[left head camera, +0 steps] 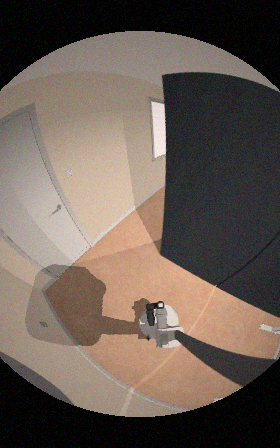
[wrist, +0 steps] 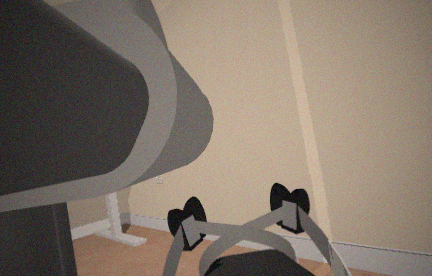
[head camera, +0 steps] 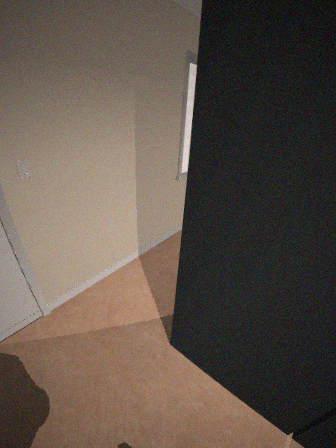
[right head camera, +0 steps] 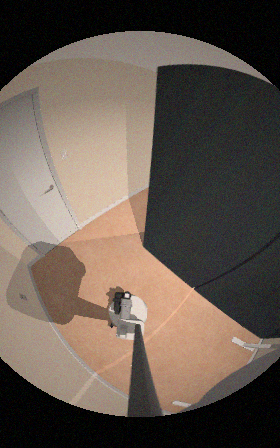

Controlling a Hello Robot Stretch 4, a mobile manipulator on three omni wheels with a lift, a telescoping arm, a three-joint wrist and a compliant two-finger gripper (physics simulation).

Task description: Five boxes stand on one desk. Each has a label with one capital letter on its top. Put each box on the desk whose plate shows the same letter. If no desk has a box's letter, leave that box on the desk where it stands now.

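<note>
My gripper (wrist: pixel 237 206) is open in the wrist view, with its two dark fingertips wide apart and no object between them. Behind it are a beige wall and a white skirting board. A white desk leg with its foot (wrist: pixel 114 217) stands on the floor at the lower left of the wrist view. White desk feet (left head camera: pixel 270 328) (right head camera: pixel 250 345) also show at the right edge of both side head views, beyond the dark partition. The desk top, the five boxes, their labels and any letter plate do not show in these views.
A tall dark partition (head camera: pixel 260 200) (left head camera: pixel 220 175) (right head camera: pixel 210 175) fills the right side of the head views. A floor passage runs past its near end, towards a window (head camera: pixel 189 120) (left head camera: pixel 158 130). A grey door (head camera: pixel 15 280) (left head camera: pixel 45 185) (right head camera: pixel 30 170) is at the left. My round base (left head camera: pixel 170 315) (right head camera: pixel 137 306) stands on the floor.
</note>
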